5 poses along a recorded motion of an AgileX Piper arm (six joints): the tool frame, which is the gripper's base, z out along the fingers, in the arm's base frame.
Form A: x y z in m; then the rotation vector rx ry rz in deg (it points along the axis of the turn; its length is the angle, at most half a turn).
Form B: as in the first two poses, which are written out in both.
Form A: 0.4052 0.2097 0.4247 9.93 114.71 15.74
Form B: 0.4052 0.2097 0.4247 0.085 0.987 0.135 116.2
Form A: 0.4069 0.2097 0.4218 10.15 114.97 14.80
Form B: 0.4069 0.2097 0.4218 0.087 0.988 0.127 116.4
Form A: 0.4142 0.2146 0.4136 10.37 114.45 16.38
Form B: 0.4142 0.2146 0.4136 0.089 0.986 0.141 116.1
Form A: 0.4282 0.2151 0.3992 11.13 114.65 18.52
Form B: 0.4282 0.2151 0.3992 0.095 0.983 0.159 116.7
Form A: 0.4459 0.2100 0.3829 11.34 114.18 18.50
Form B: 0.4459 0.2100 0.3829 0.098 0.982 0.159 116.2
